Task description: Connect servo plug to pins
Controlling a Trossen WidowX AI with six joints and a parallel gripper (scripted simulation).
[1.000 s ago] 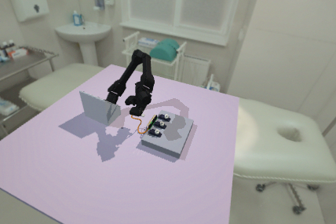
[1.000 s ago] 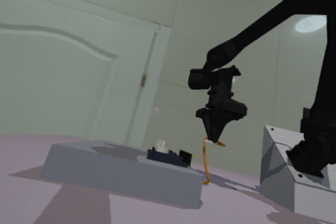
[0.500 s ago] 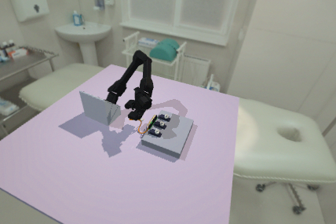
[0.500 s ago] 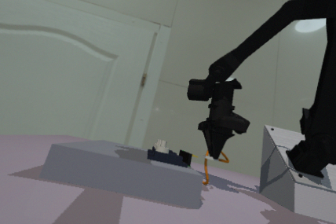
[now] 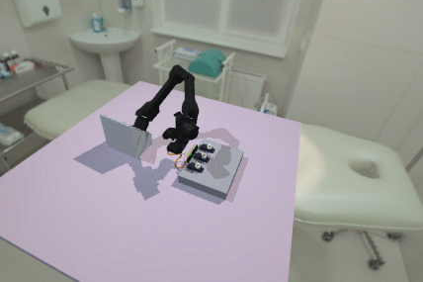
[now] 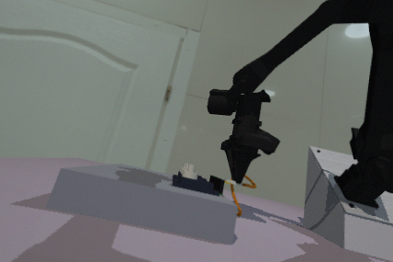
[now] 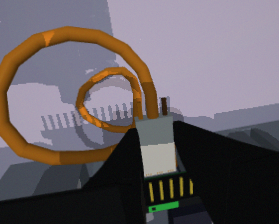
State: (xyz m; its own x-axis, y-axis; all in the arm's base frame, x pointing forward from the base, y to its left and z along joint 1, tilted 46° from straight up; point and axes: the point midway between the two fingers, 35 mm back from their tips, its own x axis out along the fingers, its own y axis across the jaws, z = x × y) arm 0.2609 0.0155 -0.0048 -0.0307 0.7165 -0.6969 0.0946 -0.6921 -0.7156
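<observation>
Now: the green band 5 cm ahead of my gripper tip and 1 cm to the left of it. From my gripper tip the other things lie so: grey printed holder: 21 cm ahead, 5 cm below, 4 cm to the left.
</observation>
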